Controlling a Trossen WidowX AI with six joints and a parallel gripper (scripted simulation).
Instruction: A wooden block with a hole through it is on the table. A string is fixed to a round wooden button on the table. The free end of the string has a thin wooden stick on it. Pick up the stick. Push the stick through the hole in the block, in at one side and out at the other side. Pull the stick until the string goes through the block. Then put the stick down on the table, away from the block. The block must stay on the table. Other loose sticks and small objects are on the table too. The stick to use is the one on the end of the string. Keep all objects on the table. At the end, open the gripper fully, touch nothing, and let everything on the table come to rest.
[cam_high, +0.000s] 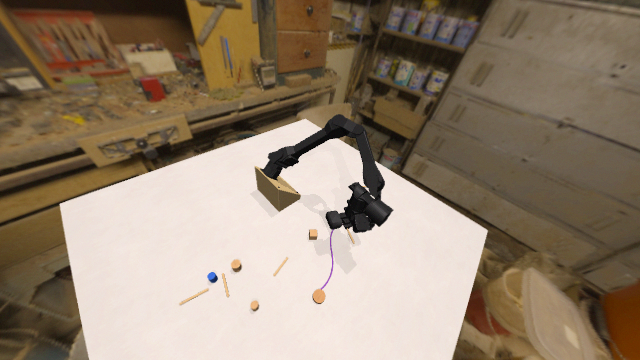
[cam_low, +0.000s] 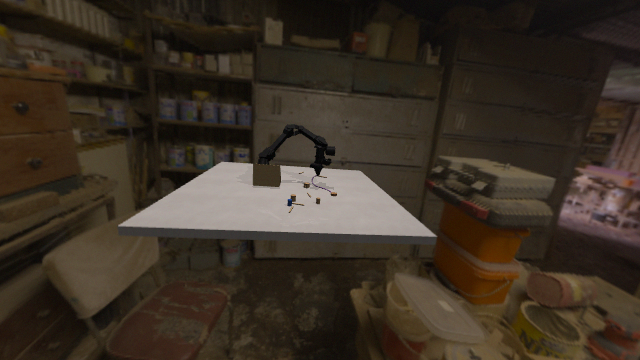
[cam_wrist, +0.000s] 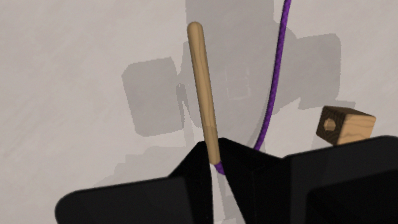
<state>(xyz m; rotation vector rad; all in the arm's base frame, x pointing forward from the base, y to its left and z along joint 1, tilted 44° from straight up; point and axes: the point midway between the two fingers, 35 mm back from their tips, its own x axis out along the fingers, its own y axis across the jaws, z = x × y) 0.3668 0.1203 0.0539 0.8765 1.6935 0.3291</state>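
My gripper tip is 70 mm past the small wooden block, 100 mm to the left of it and 40 mm above it. The rest, counted from my gripper tip: round wooden button 110 mm ahead, 220 mm to the right, 50 mm below; then thin wooden stick 10 mm ahead, 10 mm to the right; then blue cylinder 140 mm behind, 460 mm to the right, 40 mm below.
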